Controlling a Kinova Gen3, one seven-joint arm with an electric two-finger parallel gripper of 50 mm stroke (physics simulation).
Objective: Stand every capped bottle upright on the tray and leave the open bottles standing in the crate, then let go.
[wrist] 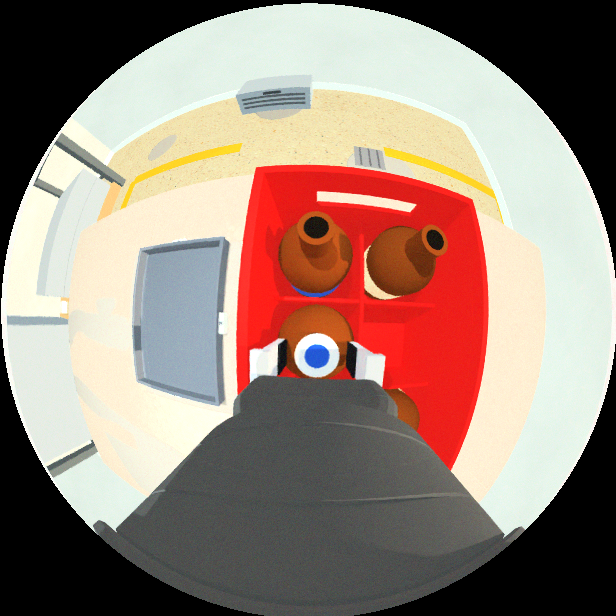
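A red crate (pixel 367 298) with divided cells stands on the table. Two open brown bottles stand in its far cells, one on the left (pixel 314 249) and one on the right (pixel 405 258). A capped brown bottle (pixel 316 356), with a white cap and a blue centre, stands in the near left cell. My gripper (pixel 316 357) is open, with one finger on each side of that cap and a thin gap on both sides. Another brown bottle (pixel 405 406) is partly hidden behind my wrist in a near right cell. The grey tray (pixel 179 318) lies left of the crate.
The crate's middle right cell (pixel 428 344) holds no bottle. The table's left edge runs close beyond the tray. The crate walls and dividers stand close around the capped bottle. My wrist body hides the crate's nearest part.
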